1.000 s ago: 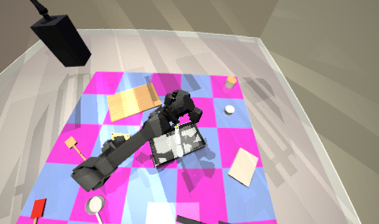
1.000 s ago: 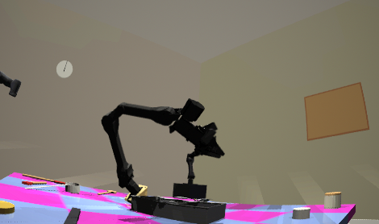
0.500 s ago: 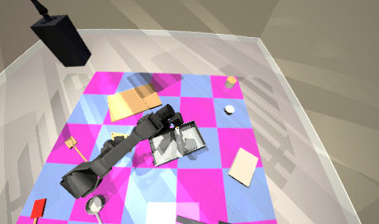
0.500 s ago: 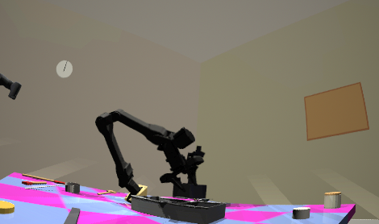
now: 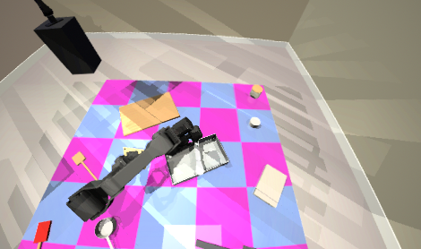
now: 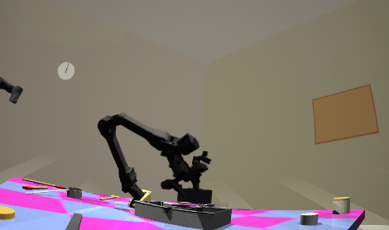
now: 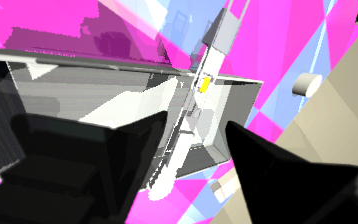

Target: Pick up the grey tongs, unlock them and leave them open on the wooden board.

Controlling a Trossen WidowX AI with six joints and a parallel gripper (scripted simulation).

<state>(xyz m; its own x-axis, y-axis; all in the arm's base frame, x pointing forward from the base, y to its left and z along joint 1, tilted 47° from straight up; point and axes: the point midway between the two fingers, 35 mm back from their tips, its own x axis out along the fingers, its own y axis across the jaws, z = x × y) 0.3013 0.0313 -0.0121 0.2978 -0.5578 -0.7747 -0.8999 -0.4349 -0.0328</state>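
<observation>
My gripper tip is 2 cm short of the yellow lock piece, 3 cm to the right of it and 3 cm above it. From my gripper tip the other things lie so: wooden board: 29 cm behind, 29 cm to the left, 9 cm below; roasting tin: 1 cm ahead, 5 cm to the right, 7 cm below; cream block: 40 cm ahead, 22 cm to the right, 9 cm below.
</observation>
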